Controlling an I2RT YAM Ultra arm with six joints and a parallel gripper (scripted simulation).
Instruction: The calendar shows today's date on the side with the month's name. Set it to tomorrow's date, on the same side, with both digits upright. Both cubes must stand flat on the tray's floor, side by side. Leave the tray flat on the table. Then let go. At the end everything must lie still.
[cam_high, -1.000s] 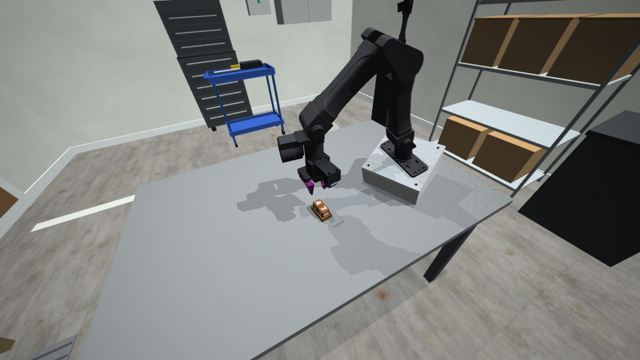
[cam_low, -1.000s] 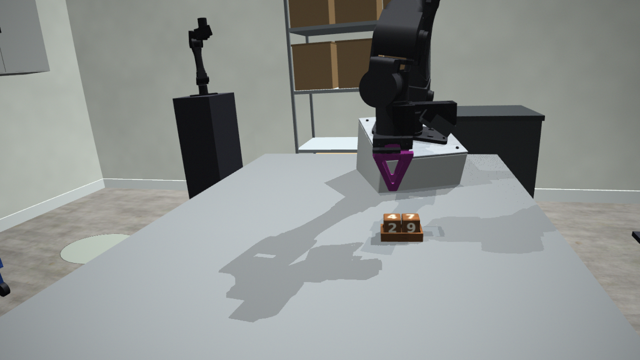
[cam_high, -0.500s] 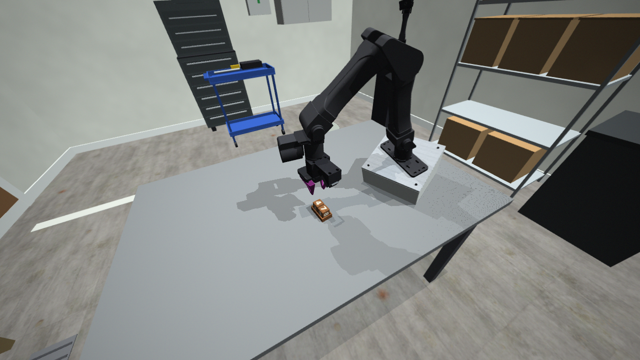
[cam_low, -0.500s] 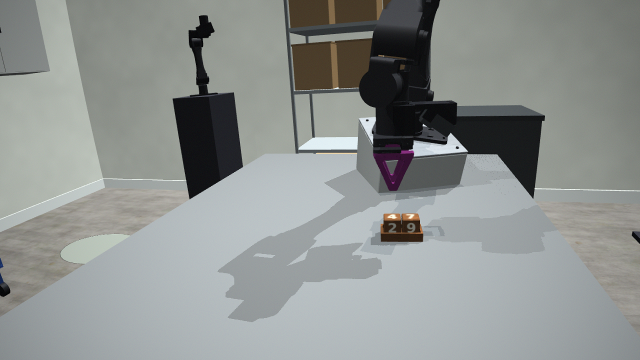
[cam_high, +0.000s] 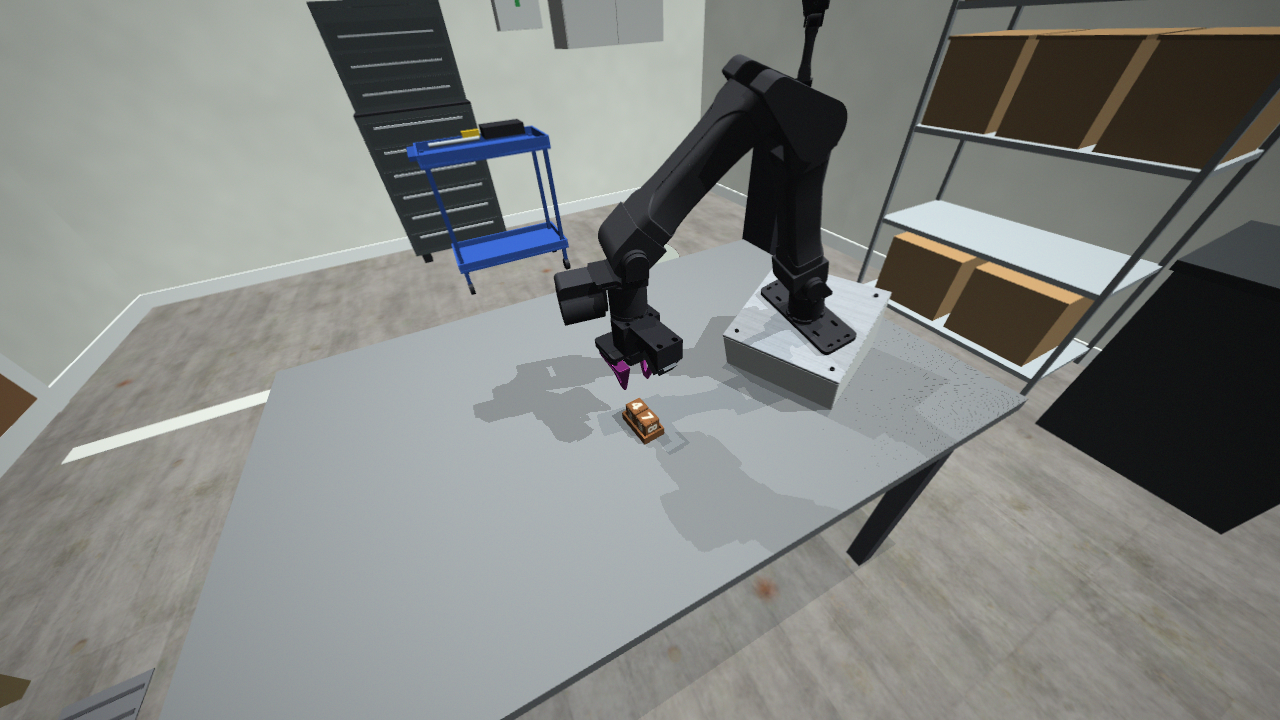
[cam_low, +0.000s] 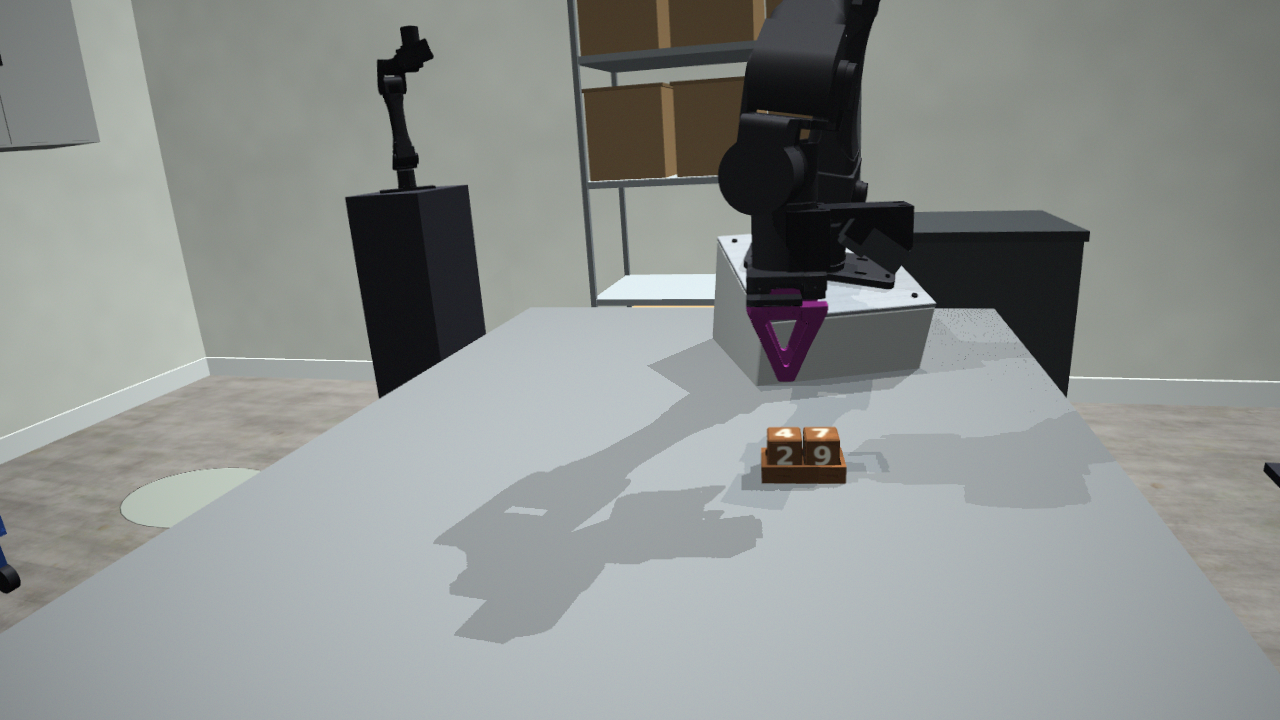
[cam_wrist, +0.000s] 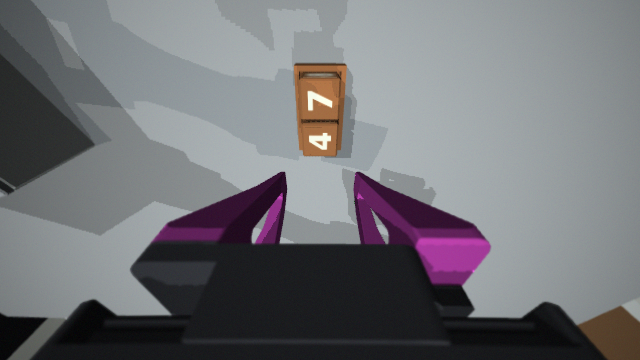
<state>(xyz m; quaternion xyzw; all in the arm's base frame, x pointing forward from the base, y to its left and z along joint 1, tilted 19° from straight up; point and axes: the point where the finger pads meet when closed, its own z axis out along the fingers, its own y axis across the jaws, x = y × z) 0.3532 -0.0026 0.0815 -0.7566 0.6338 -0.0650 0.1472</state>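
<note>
Right now the brown wooden tray is 20 mm to the left of my hand and 100 mm below it.
</note>
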